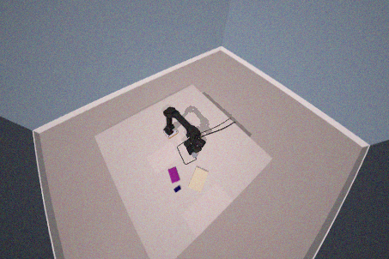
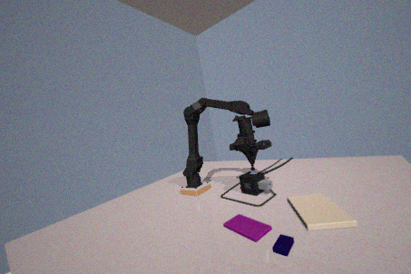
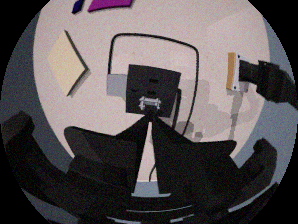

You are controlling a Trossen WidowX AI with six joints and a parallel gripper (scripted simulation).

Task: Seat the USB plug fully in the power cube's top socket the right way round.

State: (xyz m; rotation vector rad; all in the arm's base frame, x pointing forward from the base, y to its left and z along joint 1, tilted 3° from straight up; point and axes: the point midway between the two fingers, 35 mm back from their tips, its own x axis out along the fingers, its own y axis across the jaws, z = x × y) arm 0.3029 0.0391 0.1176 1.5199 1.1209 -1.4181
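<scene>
Now: the USB plug 2 cm below my gripper tip. From my gripper tip the other things lie so: magenta flat block 29 cm to the right, 11 cm below, 4 cm ahead; dark blue block 35 cm to the right, 15 cm ahead, 11 cm below; tan flat slab 23 cm ahead, 17 cm to the right, 11 cm below.
</scene>
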